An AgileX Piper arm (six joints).
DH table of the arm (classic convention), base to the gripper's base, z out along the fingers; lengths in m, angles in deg. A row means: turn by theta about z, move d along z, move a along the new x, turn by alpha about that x. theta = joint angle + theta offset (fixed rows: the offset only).
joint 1: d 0.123, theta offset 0, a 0, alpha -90
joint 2: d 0, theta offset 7.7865, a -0.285, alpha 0
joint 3: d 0, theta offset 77.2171, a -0.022, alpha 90
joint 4: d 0.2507, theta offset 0, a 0, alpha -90
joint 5: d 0, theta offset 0, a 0, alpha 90
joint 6: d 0.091, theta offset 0, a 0, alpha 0
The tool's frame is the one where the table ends.
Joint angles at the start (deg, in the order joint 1, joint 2, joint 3, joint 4, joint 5, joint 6):
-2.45, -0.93, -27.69, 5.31, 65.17, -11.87
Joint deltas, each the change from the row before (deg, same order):
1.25, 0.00, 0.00, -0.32, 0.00, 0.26
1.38, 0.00, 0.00, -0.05, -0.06, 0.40
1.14, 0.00, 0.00, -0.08, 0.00, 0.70
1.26, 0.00, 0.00, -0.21, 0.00, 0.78
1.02, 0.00, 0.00, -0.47, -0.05, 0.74
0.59, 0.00, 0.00, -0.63, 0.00, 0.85
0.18, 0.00, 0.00, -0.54, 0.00, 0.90
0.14, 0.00, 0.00, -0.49, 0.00, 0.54
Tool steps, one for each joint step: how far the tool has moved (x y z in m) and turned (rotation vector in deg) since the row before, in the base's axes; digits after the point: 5 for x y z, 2 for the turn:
-0.00016, -0.00065, -0.00003, -0.04, 0.02, 0.94
-0.00012, -0.00029, 0.00008, 0.30, -0.03, 1.14
-0.00013, -0.00029, -0.00001, 0.53, 0.06, 0.73
-0.00012, -0.00050, -0.00002, 0.49, 0.08, 0.74
0.00000, -0.00084, 0.00002, 0.24, 0.01, 0.37
0.00004, -0.00100, -0.00005, 0.20, 0.07, -0.20
0.00007, -0.00080, -0.00004, 0.31, 0.07, -0.59
0.00007, -0.00072, -0.00003, 0.05, 0.03, -0.41

